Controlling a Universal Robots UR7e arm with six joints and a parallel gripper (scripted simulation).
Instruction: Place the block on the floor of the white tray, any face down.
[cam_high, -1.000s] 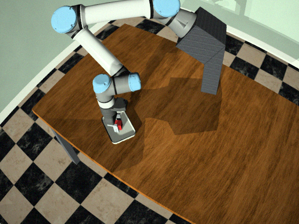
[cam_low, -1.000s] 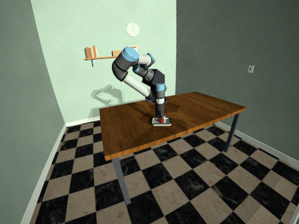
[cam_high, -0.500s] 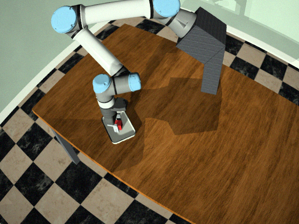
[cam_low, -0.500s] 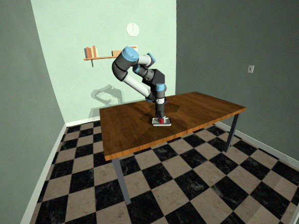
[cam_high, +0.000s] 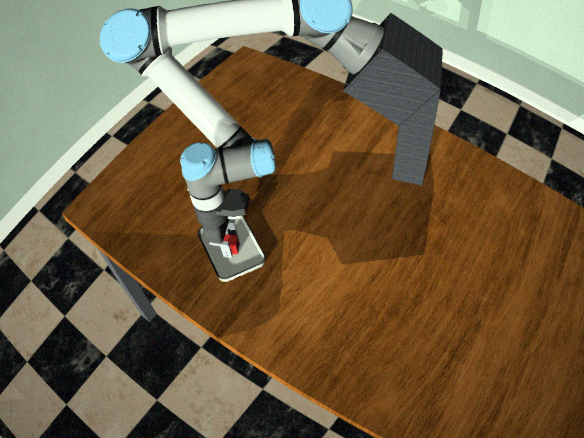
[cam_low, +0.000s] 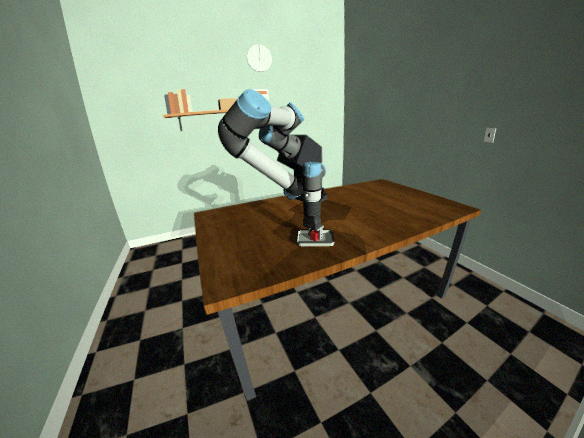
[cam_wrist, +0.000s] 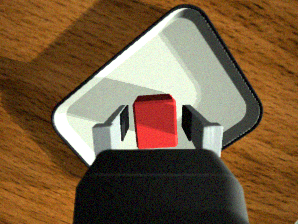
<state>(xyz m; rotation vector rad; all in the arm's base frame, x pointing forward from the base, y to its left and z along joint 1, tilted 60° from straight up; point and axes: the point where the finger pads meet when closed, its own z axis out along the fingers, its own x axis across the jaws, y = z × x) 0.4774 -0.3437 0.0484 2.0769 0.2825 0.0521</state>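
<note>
Right now my hand is 10 mm above the red block. From my hand the other things lie so: white tray: 20 mm below.
</note>
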